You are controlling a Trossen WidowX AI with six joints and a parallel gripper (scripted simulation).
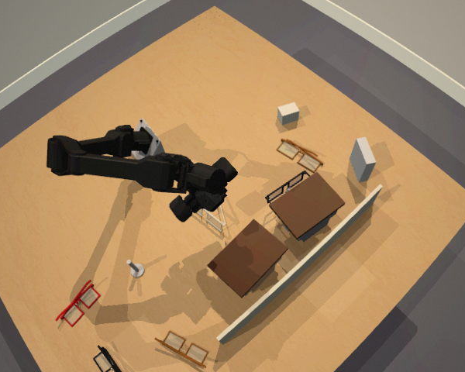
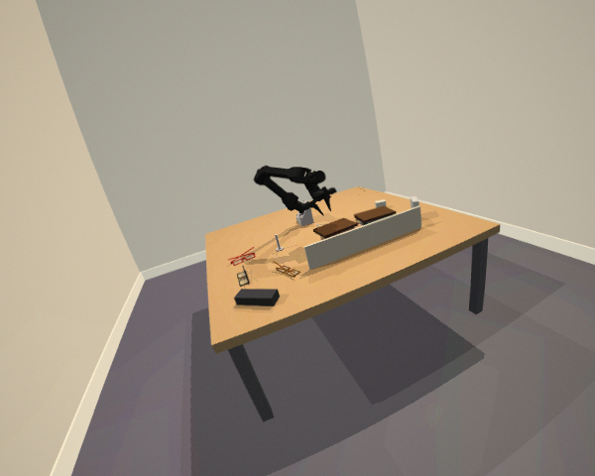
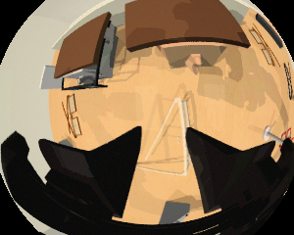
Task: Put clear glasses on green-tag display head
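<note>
Right now the peg stand is 5 cm behind my gripper tip, 28 cm to the right of it and 10 cm below it. From my gripper tip the other things lie so: white wall (27 cm ahead, 7 cm to the left, 7 cm below); black box (35 cm ahead, 48 cm to the right, 11 cm below); display head (13 cm ahead, 4 cm to the right, 7 cm below).
</note>
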